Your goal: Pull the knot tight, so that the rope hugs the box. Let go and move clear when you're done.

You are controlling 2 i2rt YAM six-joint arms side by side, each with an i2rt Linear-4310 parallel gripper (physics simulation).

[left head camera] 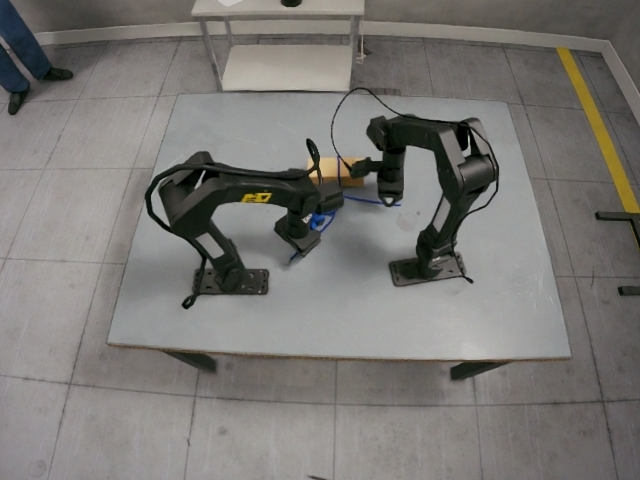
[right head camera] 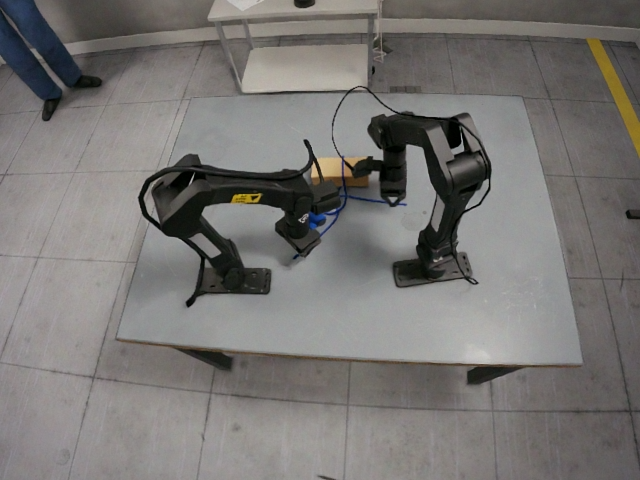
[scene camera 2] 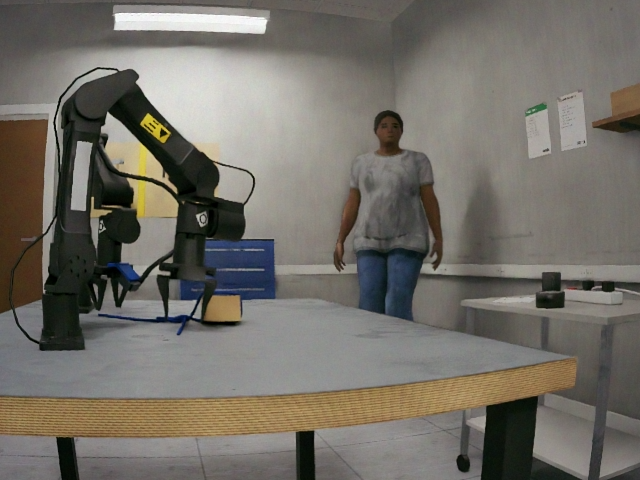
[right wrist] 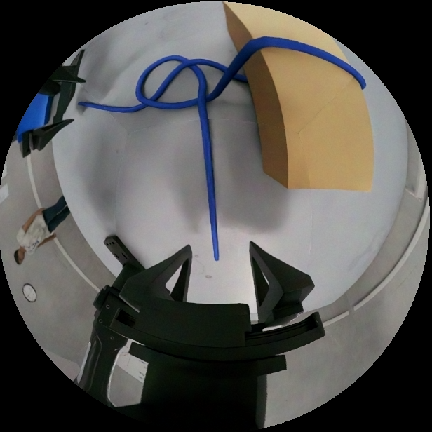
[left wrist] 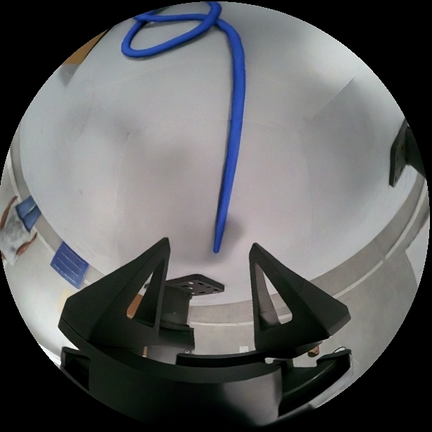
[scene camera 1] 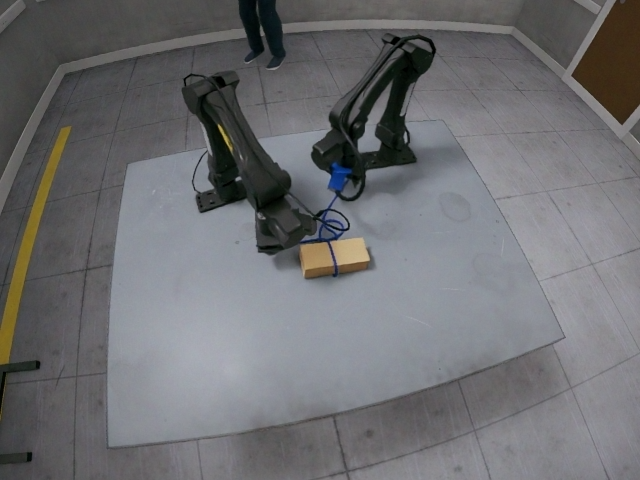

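Note:
The tan box [left head camera: 321,167] [scene camera 1: 354,250] [scene camera 2: 227,310] [right wrist: 325,125] lies on the table. The blue rope [scene camera 1: 333,258] [left wrist: 238,90] [right wrist: 207,160] passes over it. Beside the box, the rope forms a loose knot with an open loop, and two tails run out from it. My left gripper [left wrist: 210,246] [scene camera 2: 108,307] is open, its fingertips on either side of one tail's tip, low above the table. My right gripper [right wrist: 219,247] [scene camera 2: 185,314] is open, its fingertips on either side of the other tail's end. Neither gripper clasps the rope. Both grippers' fingertips are largely hidden in the head views.
The grey table [left head camera: 330,320] [scene camera 1: 258,361] carries both arm bases. A blue housing [scene camera 1: 338,176] sits on the left wrist. My left forearm reaches in near the knot in the head views. Beyond the table stand a white shelf cart [left head camera: 279,9] and a person [scene camera 2: 391,201].

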